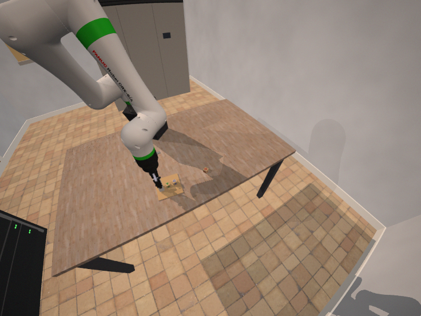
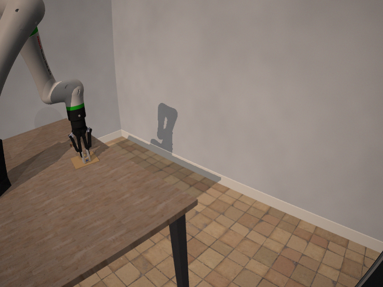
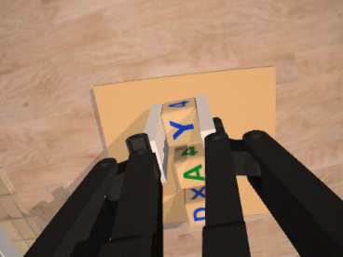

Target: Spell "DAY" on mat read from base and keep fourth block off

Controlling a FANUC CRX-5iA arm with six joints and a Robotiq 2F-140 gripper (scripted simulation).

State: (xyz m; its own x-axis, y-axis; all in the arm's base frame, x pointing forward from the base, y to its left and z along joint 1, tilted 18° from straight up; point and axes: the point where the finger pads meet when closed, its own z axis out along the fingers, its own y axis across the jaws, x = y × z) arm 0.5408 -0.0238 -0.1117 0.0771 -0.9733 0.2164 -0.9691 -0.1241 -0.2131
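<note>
The Y block is 20 mm below my hand. Round my hand: tan mat (40 mm to the left, 40 mm below); O block (280 mm to the left, 30 mm below, 20 mm behind).
</note>
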